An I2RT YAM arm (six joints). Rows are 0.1 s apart.
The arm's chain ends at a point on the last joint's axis. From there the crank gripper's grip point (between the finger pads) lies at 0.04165 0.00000 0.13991 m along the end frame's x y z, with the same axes.
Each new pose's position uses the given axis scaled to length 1; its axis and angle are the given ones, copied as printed.
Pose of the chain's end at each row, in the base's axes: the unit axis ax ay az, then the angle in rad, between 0 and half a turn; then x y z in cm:
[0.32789 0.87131 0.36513 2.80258 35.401 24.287 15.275]
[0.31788 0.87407 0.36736 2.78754 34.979 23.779 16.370]
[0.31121 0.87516 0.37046 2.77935 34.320 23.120 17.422]
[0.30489 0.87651 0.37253 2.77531 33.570 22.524 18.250]
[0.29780 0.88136 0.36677 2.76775 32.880 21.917 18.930]
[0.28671 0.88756 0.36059 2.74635 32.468 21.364 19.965]
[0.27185 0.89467 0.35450 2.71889 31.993 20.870 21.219]
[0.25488 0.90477 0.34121 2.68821 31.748 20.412 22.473]
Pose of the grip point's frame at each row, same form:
[0.32789 0.87131 0.36513 2.80258 39.652 34.228 5.467]
[0.31788 0.87407 0.36736 2.78754 39.294 33.717 6.586]
[0.31121 0.87516 0.37046 2.77935 38.666 33.097 7.692]
[0.30489 0.87651 0.37253 2.77531 37.895 32.538 8.549]
[0.29780 0.88136 0.36677 2.76775 37.170 31.797 9.077]
[0.28671 0.88756 0.36059 2.74635 36.845 31.046 9.955]
[0.27185 0.89467 0.35450 2.71889 36.496 30.336 11.060]
[0.25488 0.90477 0.34121 2.68821 36.373 29.499 12.026]

